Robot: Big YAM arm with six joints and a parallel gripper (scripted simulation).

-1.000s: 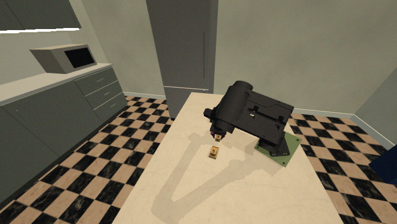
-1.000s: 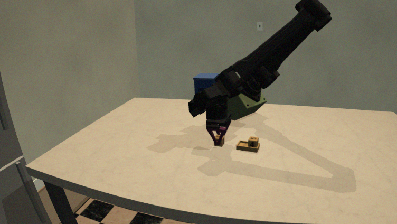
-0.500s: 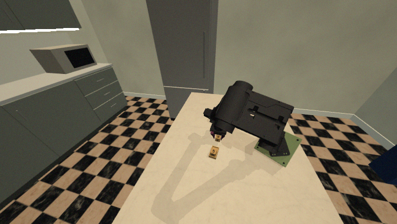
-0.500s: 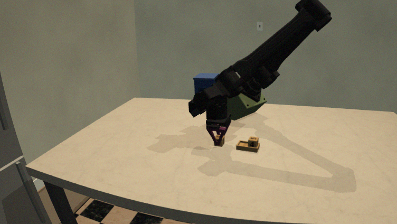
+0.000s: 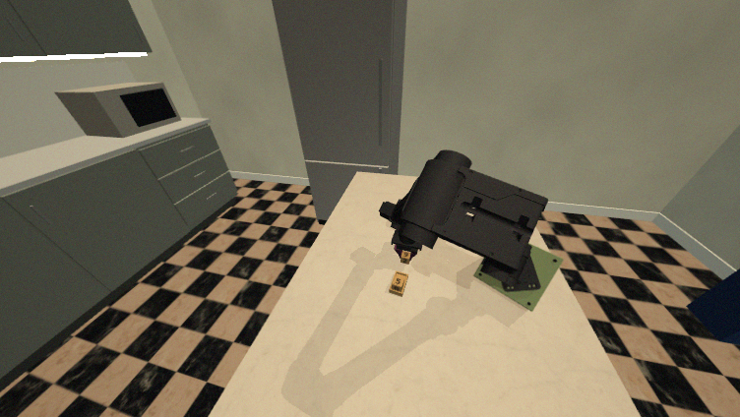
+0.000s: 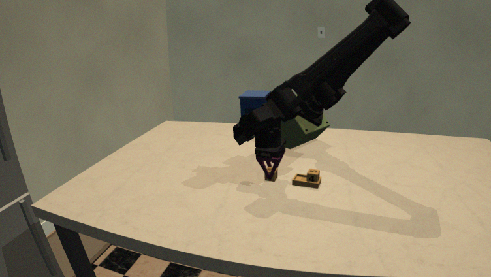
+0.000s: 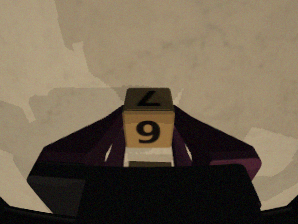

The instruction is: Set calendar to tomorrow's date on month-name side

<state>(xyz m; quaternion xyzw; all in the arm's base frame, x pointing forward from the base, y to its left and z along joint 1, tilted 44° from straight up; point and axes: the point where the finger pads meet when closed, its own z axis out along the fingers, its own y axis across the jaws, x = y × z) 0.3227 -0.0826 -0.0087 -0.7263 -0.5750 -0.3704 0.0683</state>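
Right now my hand is 10 mm short of the wooden tray, 110 mm to the right of it and 10 mm above it. From my hand the other things lie so: cube: right at my hand.
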